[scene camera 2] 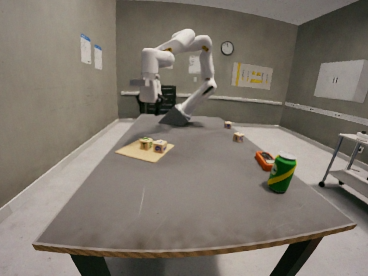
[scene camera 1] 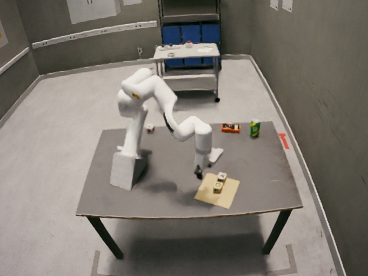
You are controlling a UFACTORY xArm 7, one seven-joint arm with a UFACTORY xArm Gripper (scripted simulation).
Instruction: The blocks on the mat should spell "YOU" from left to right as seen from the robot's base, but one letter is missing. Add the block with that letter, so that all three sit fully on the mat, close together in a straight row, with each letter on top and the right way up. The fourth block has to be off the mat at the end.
Scene:
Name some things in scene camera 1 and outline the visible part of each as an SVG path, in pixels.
A tan mat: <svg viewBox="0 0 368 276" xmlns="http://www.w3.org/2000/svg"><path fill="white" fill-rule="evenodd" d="M207 173L194 199L229 209L240 181L227 178L221 193L213 192L213 186L215 181L217 182L217 175Z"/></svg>

